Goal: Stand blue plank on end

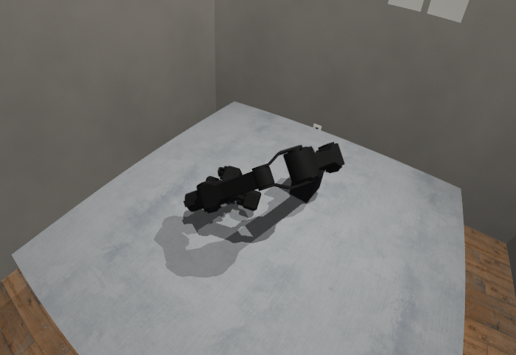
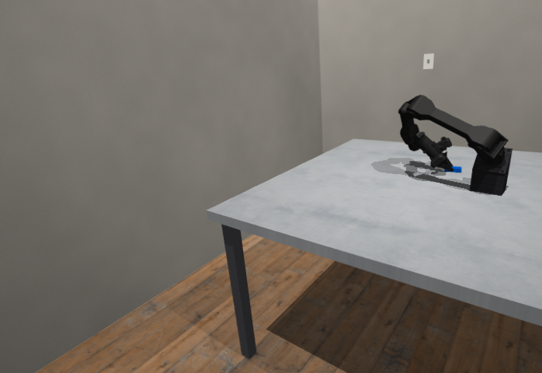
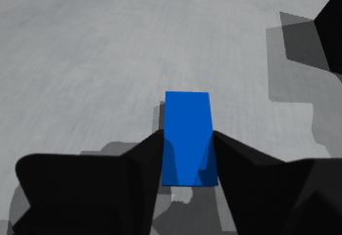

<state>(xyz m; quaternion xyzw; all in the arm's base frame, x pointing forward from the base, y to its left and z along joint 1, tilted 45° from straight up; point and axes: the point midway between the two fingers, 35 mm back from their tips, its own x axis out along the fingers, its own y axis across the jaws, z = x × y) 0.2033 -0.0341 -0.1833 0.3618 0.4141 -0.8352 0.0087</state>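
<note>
The blue plank lies 2 cm behind my hand, 1 cm to the right of it and 2 cm below it.
</note>
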